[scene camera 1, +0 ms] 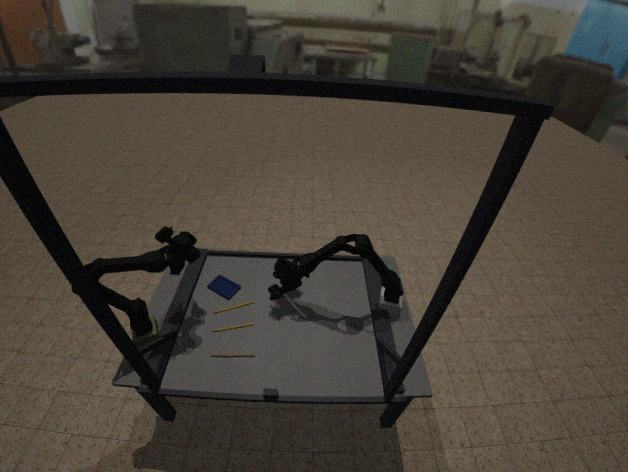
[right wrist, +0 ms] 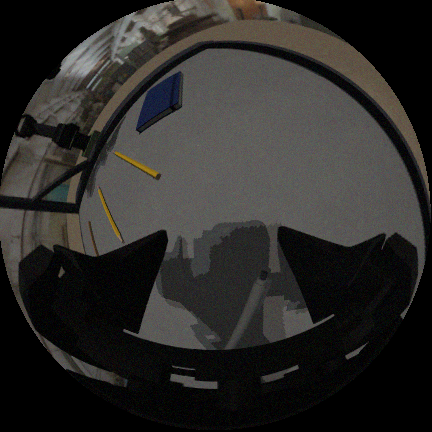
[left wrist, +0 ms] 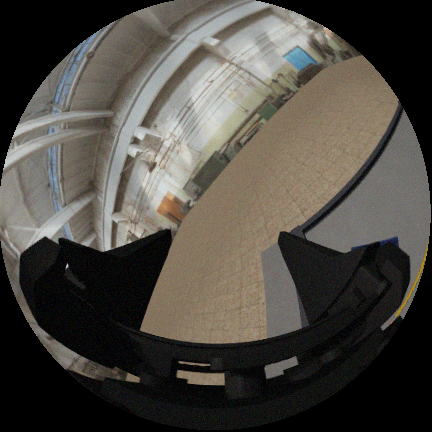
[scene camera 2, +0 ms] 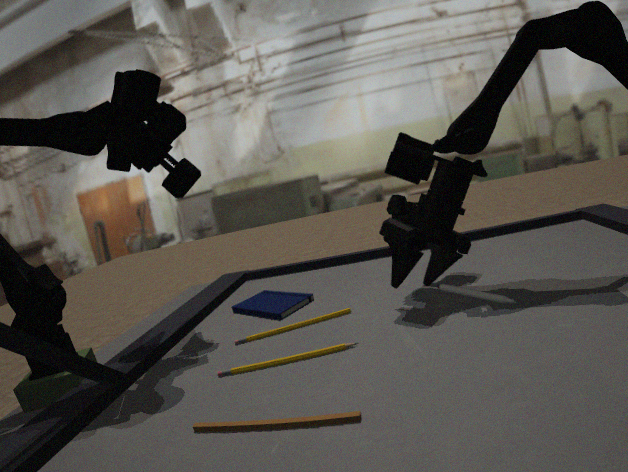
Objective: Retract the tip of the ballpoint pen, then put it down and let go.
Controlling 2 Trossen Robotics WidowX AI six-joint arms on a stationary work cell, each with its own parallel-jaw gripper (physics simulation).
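Frame: origin at the left arm's base, x right, y ahead, z up, level; metres.
Seen in the pictures: left gripper, fingertip midpoint: [left wrist: 226,236] [scene camera 2: 166,159]; right gripper, fingertip midpoint: [right wrist: 223,234] [scene camera 2: 410,286]; left arm's base, origin of the base link: [scene camera 1: 143,328] [right wrist: 86,143] [scene camera 2: 54,367]; right arm's base, origin of the base link: [scene camera 1: 391,297].
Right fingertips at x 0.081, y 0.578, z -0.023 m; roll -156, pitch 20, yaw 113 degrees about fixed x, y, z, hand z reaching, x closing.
Pixels of each thing's middle, then the offset from my right fingertips to it.
- pale grey ballpoint pen, body centre: [right wrist: 240,329] [scene camera 2: 474,293] [scene camera 1: 296,307] dx +0.090, dy +0.054, dz -0.012 m
- blue notebook, body centre: [scene camera 2: 271,303] [right wrist: 160,96] [scene camera 1: 224,286] dx -0.178, dy -0.198, dz -0.011 m
- orange-brown stick, body centre: [scene camera 2: 272,424] [right wrist: 95,248] [scene camera 1: 232,355] dx +0.181, dy -0.283, dz -0.013 m
The pale grey ballpoint pen [scene camera 1: 296,306] [scene camera 2: 474,293] [right wrist: 247,313] lies on the grey table, right of the pencils in scene camera 1. Its dark end is nearest my right gripper. Its other end is hidden behind the gripper body in the right wrist view, so I cannot tell whether the tip is out. My right gripper [scene camera 2: 411,285] [right wrist: 223,234] is open and empty, pointing down a little above the table by the pen's dark end, and the pen is not held. My left gripper [left wrist: 226,236] is open and empty, raised over the table's left side, far from the pen.
A blue notebook [scene camera 1: 223,287] [scene camera 2: 272,304] [right wrist: 160,102] lies at the back left. Two yellow pencils [scene camera 1: 234,307] [scene camera 1: 233,327] and an orange-brown stick [scene camera 1: 233,355] [scene camera 2: 278,422] lie in front of it. Dark frame posts [scene camera 1: 467,243] stand at the table's sides.
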